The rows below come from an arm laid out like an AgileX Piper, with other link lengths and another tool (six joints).
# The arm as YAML. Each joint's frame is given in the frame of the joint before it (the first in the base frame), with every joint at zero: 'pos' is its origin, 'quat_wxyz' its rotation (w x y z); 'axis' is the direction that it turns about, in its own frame. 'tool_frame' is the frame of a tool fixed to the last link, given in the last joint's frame.
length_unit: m
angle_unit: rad
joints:
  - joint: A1
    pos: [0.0, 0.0, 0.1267]
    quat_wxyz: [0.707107, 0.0, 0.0, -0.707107]
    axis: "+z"
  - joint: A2
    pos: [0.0, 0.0, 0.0]
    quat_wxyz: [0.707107, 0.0, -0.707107, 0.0]
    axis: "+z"
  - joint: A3
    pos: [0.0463, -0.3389, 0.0]
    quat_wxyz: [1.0, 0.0, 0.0, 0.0]
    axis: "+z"
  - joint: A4
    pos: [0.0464, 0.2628, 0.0]
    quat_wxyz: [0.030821, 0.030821, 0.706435, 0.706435]
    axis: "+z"
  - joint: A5
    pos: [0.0, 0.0, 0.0]
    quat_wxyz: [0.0, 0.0, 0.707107, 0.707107]
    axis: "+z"
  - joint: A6
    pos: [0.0, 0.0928, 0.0]
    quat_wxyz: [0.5, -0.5, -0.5, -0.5]
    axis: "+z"
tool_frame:
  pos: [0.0, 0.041, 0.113]
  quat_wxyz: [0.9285, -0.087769, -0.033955, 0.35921]
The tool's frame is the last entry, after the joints.
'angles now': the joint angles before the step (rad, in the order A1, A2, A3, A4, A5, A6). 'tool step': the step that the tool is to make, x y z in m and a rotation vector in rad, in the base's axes. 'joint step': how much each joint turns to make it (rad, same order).
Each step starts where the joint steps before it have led.
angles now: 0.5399, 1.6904, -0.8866, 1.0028, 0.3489, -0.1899
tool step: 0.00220, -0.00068, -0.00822, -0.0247, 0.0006, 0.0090
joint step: 0.0000, 0.0199, -0.0020, -0.0215, -0.0085, -0.0001
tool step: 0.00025, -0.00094, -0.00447, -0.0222, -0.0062, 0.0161
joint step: 0.0000, 0.0083, 0.0018, -0.0229, -0.0048, -0.0047
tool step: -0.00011, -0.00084, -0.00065, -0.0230, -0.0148, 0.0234
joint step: 0.0000, 0.0000, -0.0001, -0.0363, -0.0016, 0.0003
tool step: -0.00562, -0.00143, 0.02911, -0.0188, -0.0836, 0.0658
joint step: 0.0016, -0.0719, 0.0001, -0.0893, 0.0141, 0.0028
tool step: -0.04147, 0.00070, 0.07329, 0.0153, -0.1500, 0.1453
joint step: 0.0299, -0.2130, 0.0164, -0.1162, 0.0861, -0.0023
